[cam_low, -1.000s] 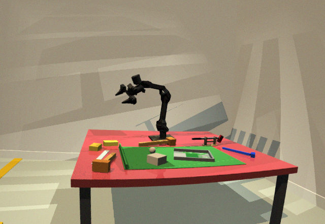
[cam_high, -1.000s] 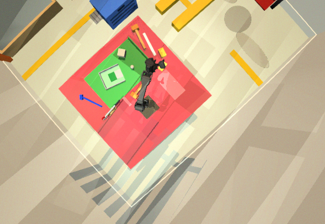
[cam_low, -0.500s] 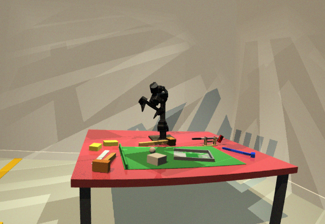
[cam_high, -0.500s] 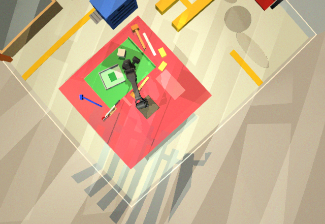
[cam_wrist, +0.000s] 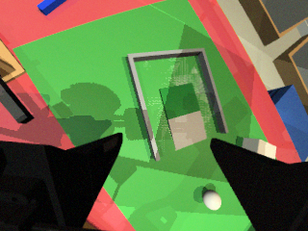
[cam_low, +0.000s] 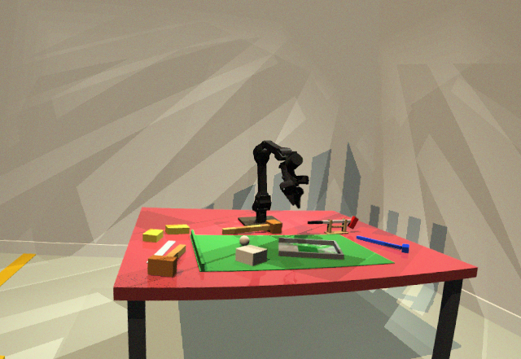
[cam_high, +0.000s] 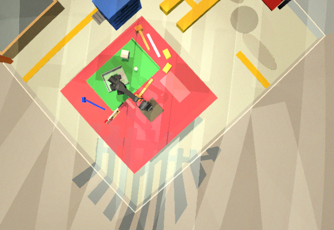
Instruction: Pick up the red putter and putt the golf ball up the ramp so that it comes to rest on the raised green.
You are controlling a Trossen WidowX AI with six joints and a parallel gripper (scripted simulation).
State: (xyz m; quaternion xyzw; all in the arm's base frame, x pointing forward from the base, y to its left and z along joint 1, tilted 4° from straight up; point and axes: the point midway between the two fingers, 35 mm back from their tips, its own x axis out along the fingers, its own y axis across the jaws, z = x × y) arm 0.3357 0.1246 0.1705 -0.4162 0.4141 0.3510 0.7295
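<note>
Now: the red putter 24 cm to the left of my gripper tip, 21 cm behind it and 10 cm below it. Also, from my gripper tip: green mat 16 cm below, 12 cm ahead, 6 cm to the right; then golf ball 22 cm to the right, 14 cm below, 10 cm ahead; then wooden rack 25 cm to the left, 21 cm behind, 13 cm below.
</note>
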